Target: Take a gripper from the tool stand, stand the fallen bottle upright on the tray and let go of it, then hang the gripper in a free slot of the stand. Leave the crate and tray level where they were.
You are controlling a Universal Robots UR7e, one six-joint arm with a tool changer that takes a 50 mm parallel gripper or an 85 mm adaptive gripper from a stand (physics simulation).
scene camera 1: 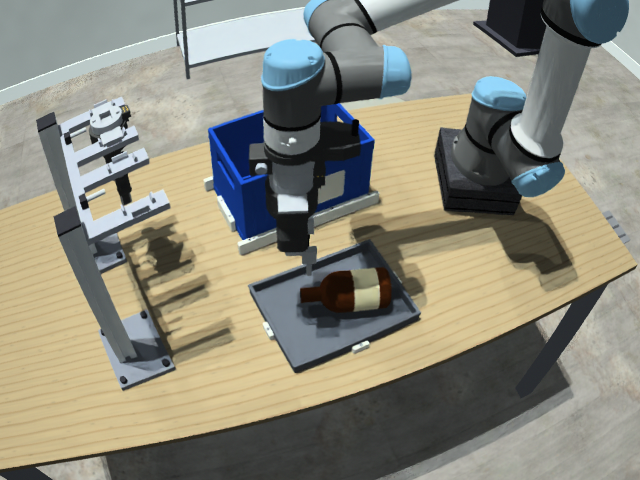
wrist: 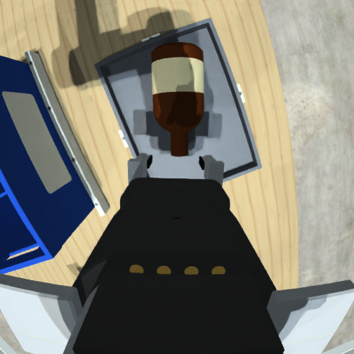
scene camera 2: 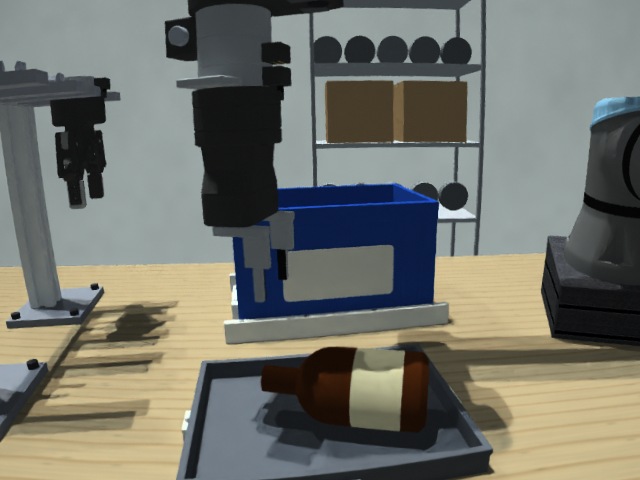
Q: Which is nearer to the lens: the blue crate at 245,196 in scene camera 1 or the adaptive gripper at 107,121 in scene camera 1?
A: The adaptive gripper.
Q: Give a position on a tool stand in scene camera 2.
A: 48,305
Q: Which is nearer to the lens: the brown bottle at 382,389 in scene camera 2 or the grey tray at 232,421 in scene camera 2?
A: The brown bottle.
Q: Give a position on a grey tray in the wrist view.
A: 224,132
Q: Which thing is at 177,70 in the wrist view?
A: A brown bottle.
